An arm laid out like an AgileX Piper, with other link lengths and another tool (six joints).
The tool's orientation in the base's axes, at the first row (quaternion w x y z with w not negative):
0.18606, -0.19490, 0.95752, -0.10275
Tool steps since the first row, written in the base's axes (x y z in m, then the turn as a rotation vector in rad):
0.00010, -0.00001, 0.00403, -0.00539, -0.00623, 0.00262
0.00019, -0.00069, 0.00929, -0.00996, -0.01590, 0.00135
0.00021, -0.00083, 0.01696, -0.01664, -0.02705, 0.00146
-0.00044, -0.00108, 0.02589, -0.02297, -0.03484, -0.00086
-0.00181, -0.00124, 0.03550, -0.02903, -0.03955, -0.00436
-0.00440, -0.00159, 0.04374, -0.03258, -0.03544, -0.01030
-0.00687, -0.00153, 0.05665, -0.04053, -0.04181, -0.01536
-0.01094, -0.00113, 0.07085, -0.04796, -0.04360, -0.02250
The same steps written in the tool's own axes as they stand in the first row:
-0.00136, -0.00113, -0.00363, 0.00634, -0.00453, -0.00375
-0.00282, -0.00319, -0.00829, 0.01463, -0.01138, -0.00320
-0.00520, -0.00539, -0.01524, 0.02489, -0.01924, -0.00456
-0.00737, -0.00780, -0.02359, 0.03424, -0.02353, -0.00399
-0.00917, -0.01007, -0.03286, 0.04247, -0.02481, -0.00263
-0.00942, -0.01174, -0.04133, 0.04569, -0.01831, 0.00086
-0.01141, -0.01434, -0.05406, 0.05671, -0.02004, 0.00310
-0.01259, -0.01643, -0.06864, 0.06605, -0.01724, 0.00687

